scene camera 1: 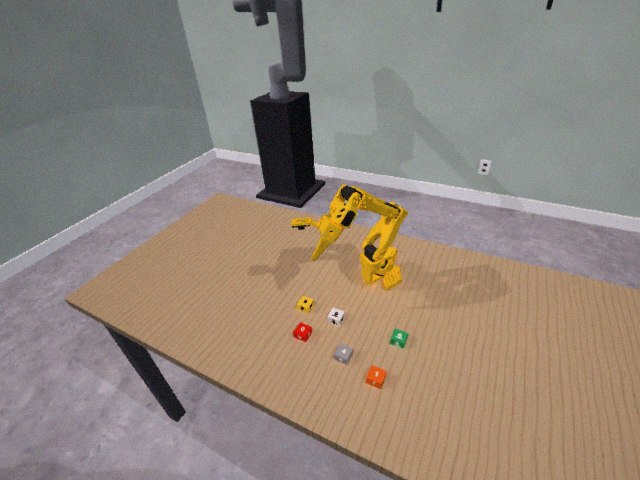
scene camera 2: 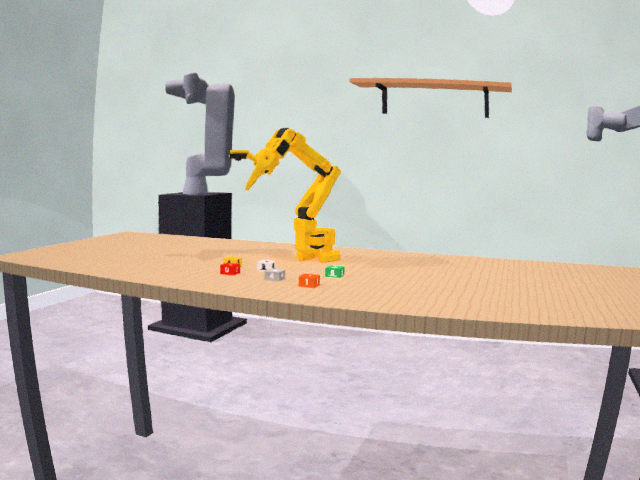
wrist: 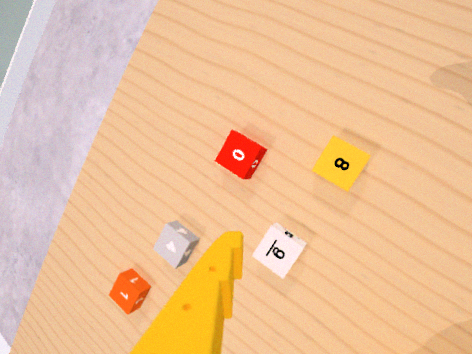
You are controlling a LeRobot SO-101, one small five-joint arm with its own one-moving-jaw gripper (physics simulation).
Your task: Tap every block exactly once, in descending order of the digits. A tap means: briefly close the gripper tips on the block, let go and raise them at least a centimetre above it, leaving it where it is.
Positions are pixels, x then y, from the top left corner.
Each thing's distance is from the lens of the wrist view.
grey block 4 (wrist: 176, 243): 0.28 m
red block 0 (wrist: 239, 154): 0.24 m
orange block 1 (wrist: 129, 291): 0.33 m
The marked spots on the grey block 4 and the orange block 1 are 0.08 m apart.
